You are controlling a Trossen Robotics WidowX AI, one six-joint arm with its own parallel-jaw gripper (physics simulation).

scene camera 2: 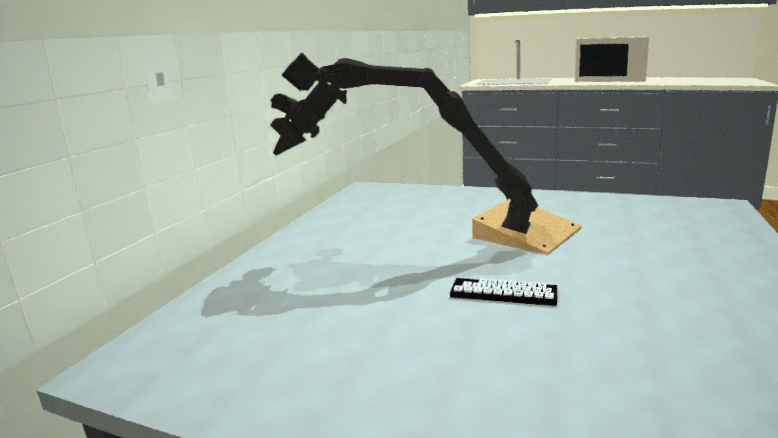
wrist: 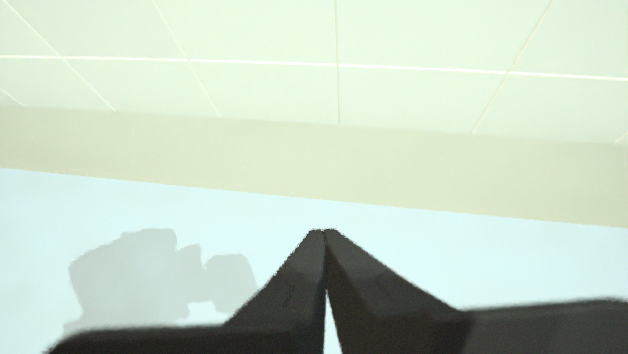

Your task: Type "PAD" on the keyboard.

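Pixels of known places: gripper, fingertip midpoint: (scene camera 2: 274, 154) (wrist: 322, 241); arm's base, origin of the base link: (scene camera 2: 516, 225).
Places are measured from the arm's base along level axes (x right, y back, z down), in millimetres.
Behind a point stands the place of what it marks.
A small black keyboard (scene camera 2: 503, 292) @(y -332, x -42, z 21 mm) with white keys lies flat on the table, in front of the arm's base in the scene view. Its letters are too small to read, and the keyboard does not show in the wrist view. My gripper (scene camera 2: 275, 153) @(y -267, x 517, z -222 mm) (wrist: 322, 241) @(y -267, x 517, z -222 mm) is shut and empty, its fingertips touching. It hangs high above the table at the left, far from the keyboard, and tilts downward toward the tiled wall.
The arm stands on a wooden wedge base (scene camera 2: 489, 229) @(y -49, x 57, z 0 mm) behind the keyboard. A tiled wall (scene camera 2: 108, 190) (wrist: 260, 90) runs along the left side of the pale blue table (scene camera 2: 381, 369) @(y -627, x 87, z 33 mm) (wrist: 475, 260) @(y -129, x 589, z 33 mm). The arm's shadow falls across the table's left part. Kitchen drawers stand at the back.
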